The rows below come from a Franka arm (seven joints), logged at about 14 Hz.
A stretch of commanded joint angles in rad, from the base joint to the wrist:
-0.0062, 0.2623, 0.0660, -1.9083, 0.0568, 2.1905, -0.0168
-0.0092, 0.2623, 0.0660, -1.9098, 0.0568, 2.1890, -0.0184
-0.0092, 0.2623, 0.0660, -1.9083, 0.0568, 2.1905, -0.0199
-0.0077, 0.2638, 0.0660, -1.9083, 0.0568, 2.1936, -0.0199
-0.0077, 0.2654, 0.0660, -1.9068, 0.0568, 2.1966, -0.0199
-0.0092, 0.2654, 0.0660, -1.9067, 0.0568, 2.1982, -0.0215
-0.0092, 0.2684, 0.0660, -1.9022, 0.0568, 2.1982, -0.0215
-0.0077, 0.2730, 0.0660, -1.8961, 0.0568, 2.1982, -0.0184
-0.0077, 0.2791, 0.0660, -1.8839, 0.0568, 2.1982, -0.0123
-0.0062, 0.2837, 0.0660, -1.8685, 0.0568, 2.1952, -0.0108
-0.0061, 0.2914, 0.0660, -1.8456, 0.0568, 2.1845, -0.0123
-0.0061, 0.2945, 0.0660, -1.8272, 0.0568, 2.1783, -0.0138
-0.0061, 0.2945, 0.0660, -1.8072, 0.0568, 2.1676, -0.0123
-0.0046, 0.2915, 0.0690, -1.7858, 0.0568, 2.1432, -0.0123
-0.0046, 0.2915, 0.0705, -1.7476, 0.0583, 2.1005, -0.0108
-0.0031, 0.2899, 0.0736, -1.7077, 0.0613, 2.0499, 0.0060
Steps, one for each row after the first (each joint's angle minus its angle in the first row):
-0.0030, 0.0000, 0.0000, -0.0015, 0.0000, -0.0015, -0.0016
-0.0030, 0.0000, 0.0000, 0.0000, 0.0000, 0.0000, -0.0031
-0.0015, 0.0015, 0.0000, 0.0000, 0.0000, 0.0031, -0.0031
-0.0015, 0.0031, 0.0000, 0.0015, 0.0000, 0.0061, -0.0031
-0.0030, 0.0031, 0.0000, 0.0016, 0.0000, 0.0077, -0.0047
-0.0030, 0.0061, 0.0000, 0.0061, 0.0000, 0.0077, -0.0047
-0.0015, 0.0107, 0.0000, 0.0122, 0.0000, 0.0077, -0.0016
-0.0015, 0.0168, 0.0000, 0.0244, 0.0000, 0.0077, 0.0045
0.0000, 0.0214, 0.0000, 0.0398, 0.0000, 0.0047, 0.0060
0.0001, 0.0291, 0.0000, 0.0627, 0.0000, -0.0060, 0.0045
0.0001, 0.0322, 0.0000, 0.0811, 0.0000, -0.0122, 0.0030
0.0001, 0.0322, 0.0000, 0.1011, 0.0000, -0.0229, 0.0045
0.0016, 0.0292, 0.0030, 0.1225, 0.0000, -0.0473, 0.0045
0.0016, 0.0292, 0.0045, 0.1607, 0.0015, -0.0900, 0.0060
0.0031, 0.0276, 0.0076, 0.2006, 0.0045, -0.1406, 0.0228

